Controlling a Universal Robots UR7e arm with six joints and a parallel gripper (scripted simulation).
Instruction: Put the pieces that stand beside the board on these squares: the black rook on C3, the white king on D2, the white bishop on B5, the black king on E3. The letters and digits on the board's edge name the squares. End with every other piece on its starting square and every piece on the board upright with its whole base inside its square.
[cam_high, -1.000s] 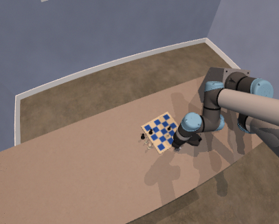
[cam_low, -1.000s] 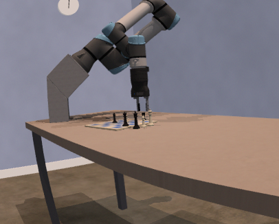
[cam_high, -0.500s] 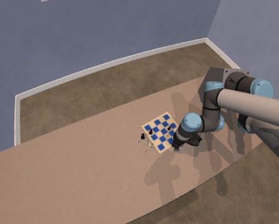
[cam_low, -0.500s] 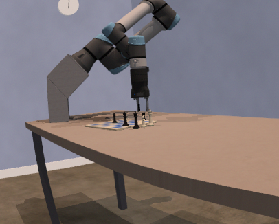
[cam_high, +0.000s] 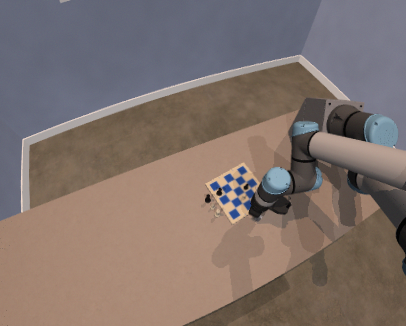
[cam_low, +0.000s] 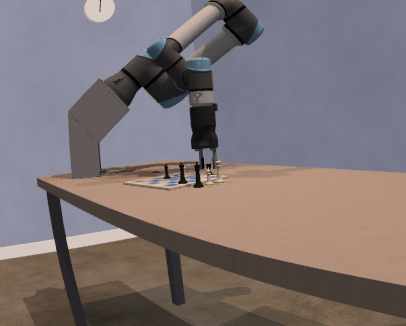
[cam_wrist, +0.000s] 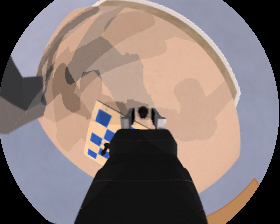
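Right now the chessboard is 140 mm to the right of my hand, 30 mm below it and 30 mm ahead of it. The rest, counted from my hand: white king 160 mm ahead, 70 mm to the right, 10 mm below; black king 180 mm ahead, 140 mm to the right, 10 mm below; white bishop 170 mm ahead, 110 mm to the right, 20 mm below.
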